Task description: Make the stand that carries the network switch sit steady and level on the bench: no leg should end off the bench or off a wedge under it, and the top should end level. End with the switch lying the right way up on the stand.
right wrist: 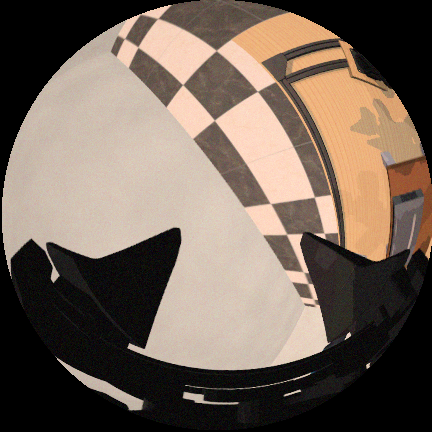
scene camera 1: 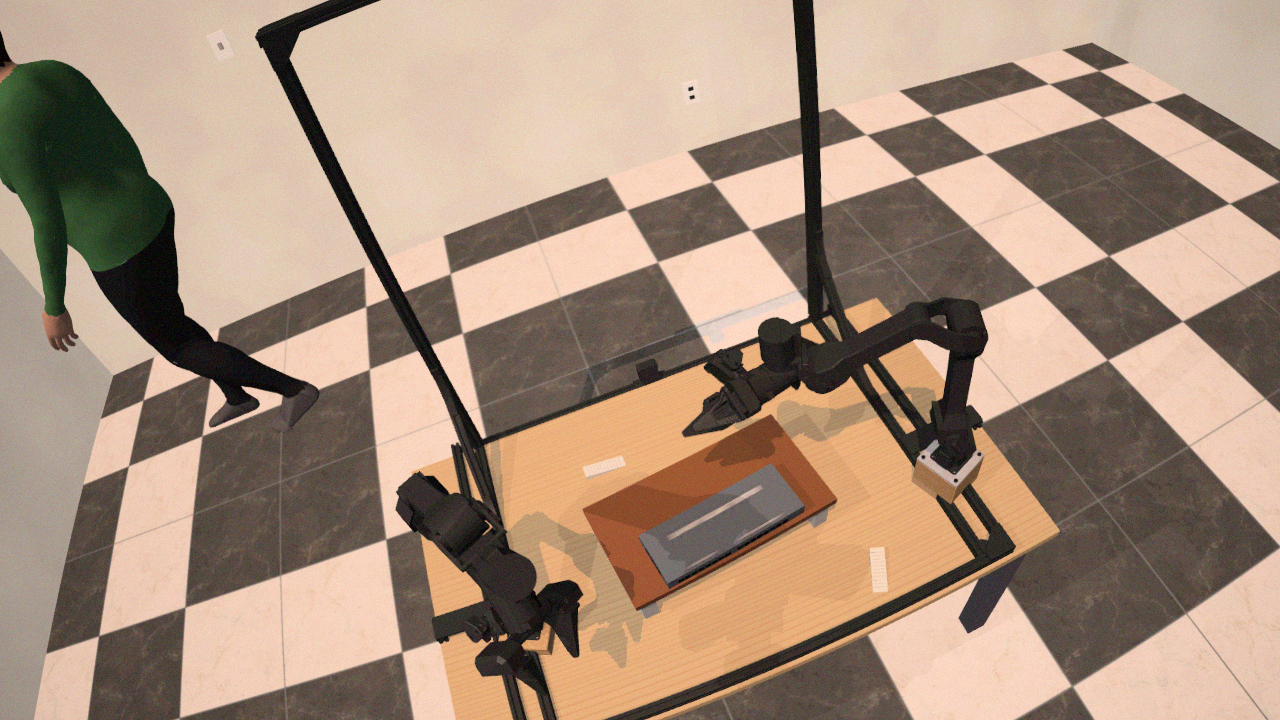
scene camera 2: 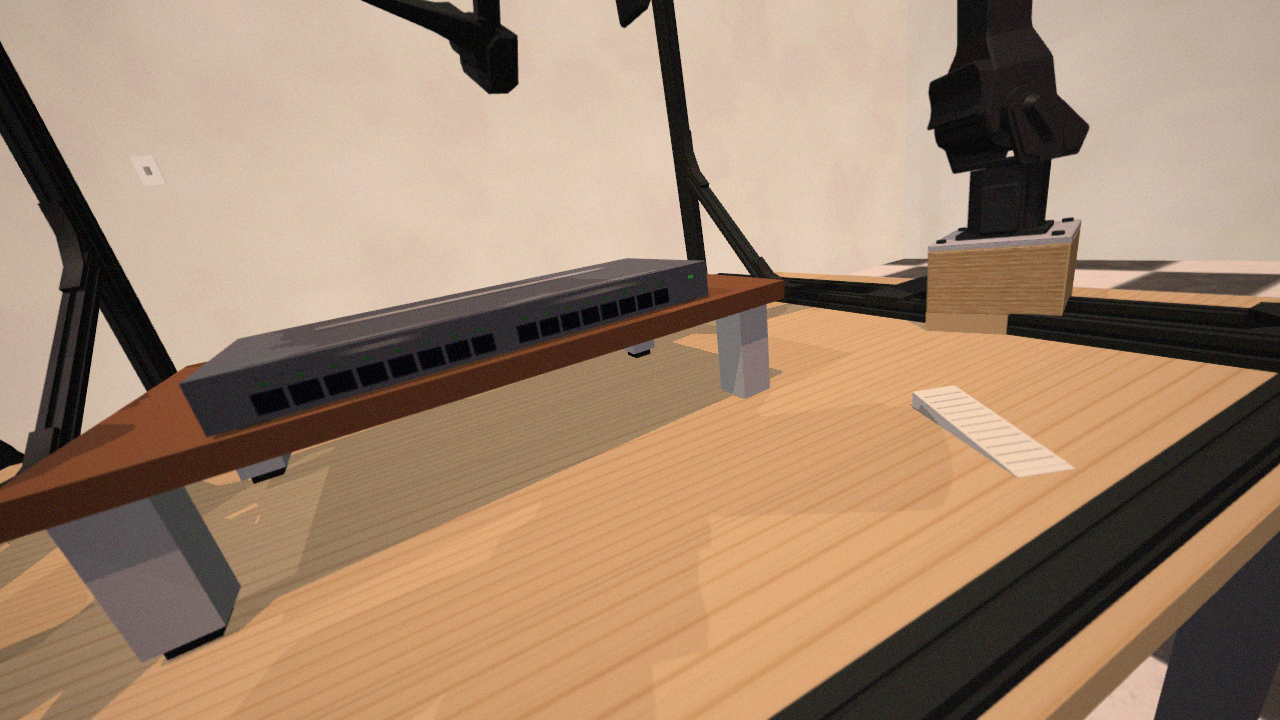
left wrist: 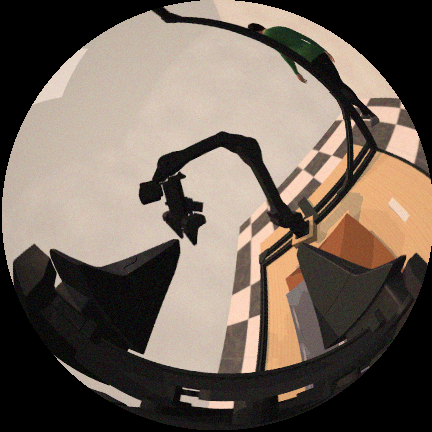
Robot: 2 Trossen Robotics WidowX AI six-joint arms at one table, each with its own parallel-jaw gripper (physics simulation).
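Where they show: left gripper, fingertip midpoint: (scene camera 1: 688,432) (left wrist: 241,248); right gripper, fingertip midpoint: (right wrist: 244,237) (scene camera 1: 561,675) (left wrist: 187,241); left arm's base, link origin: (scene camera 1: 951,456) (scene camera 2: 1003,232); right arm's base, link origin: (left wrist: 302,229).
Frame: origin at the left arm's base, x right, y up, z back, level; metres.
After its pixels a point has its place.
Note:
The stand, a red-brown board (scene camera 1: 644,505) {x 0.350, y 0.020, z -0.497 m} (scene camera 2: 147,416) {x 0.274, y 0.018, z -0.601 m} (left wrist: 348,242) {x 0.362, y 0.021, z -0.537 m} (right wrist: 405,175) {x 0.247, y 0.017, z -0.606 m} on grey legs, carries the dark grey switch (scene camera 1: 725,523) {x 0.202, y 0.040, z -0.422 m} (scene camera 2: 447,322) {x 0.163, y 0.039, z -0.471 m} (left wrist: 308,322) {x 0.194, y 0.041, z -0.468 m} (right wrist: 407,215) {x 0.223, y 0.042, z -0.523 m}, which lies flat, ports facing scene camera 2. The near left leg (scene camera 2: 147,573) {x 0.203, y -0.038, z -0.615 m} and two far legs show black at their bottoms; the near right leg (scene camera 2: 742,353) {x 0.124, y -0.045, z -0.266 m} shows none. Whether every leg touches the bench is unclear. A white ribbed wedge (scene camera 1: 878,569) {x -0.031, y -0.080, z -0.251 m} (scene camera 2: 991,431) {x -0.037, y -0.081, z -0.256 m} lies right of the stand; another (scene camera 1: 604,466) {x 0.547, y -0.080, z -0.472 m} (left wrist: 399,209) {x 0.547, y -0.080, z -0.467 m} lies behind it. My left gripper (scene camera 1: 691,429) {x 0.257, y 0.275, z -0.427 m} (left wrist: 241,248) {x 0.257, y 0.275, z -0.427 m} is open above the stand's back edge. My right gripper (scene camera 1: 561,671) {x 0.076, y 0.261, z -0.814 m} (right wrist: 244,237) {x 0.076, y 0.261, z -0.814 m} is open, left of the stand.
Black frame rails (scene camera 1: 769,649) {x -0.011, y -0.066, z -0.515 m} (scene camera 2: 1056,573) {x -0.074, y -0.072, z -0.371 m} border the bench, with uprights (scene camera 1: 808,179) {x 0.511, y 0.336, z 0.145 m} at the back. The left arm's base block (scene camera 1: 947,470) {x -0.014, y 0.001, z -0.033 m} (scene camera 2: 998,277) {x -0.006, y -0.033, z -0.050 m} stands at the right side. A person in green (scene camera 1: 89,170) is beyond the bench at the left.

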